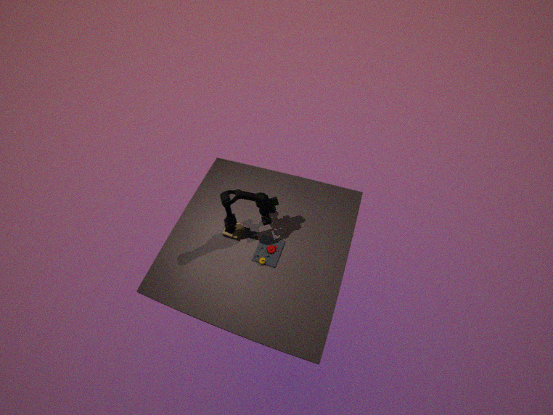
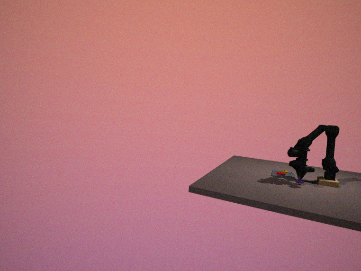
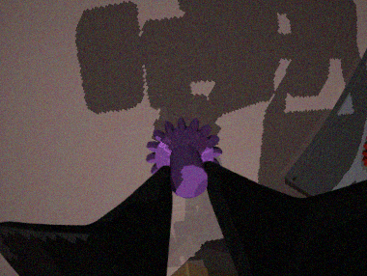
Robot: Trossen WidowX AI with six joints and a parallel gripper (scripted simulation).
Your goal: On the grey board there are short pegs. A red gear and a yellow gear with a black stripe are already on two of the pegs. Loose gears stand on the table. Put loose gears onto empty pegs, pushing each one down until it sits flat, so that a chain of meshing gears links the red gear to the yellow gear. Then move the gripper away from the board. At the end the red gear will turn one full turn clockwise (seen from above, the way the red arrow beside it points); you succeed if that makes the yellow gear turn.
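Right now my gripper tip is 120 mm short of the yellow gear, 290 mm to the left of it and 30 mm above it. The rest, counted from my gripper tip: purple gear (10 mm below); red arrow (170 mm ahead, 170 mm to the right, 30 mm below); red gear (140 mm ahead, 190 mm to the right, 30 mm below).
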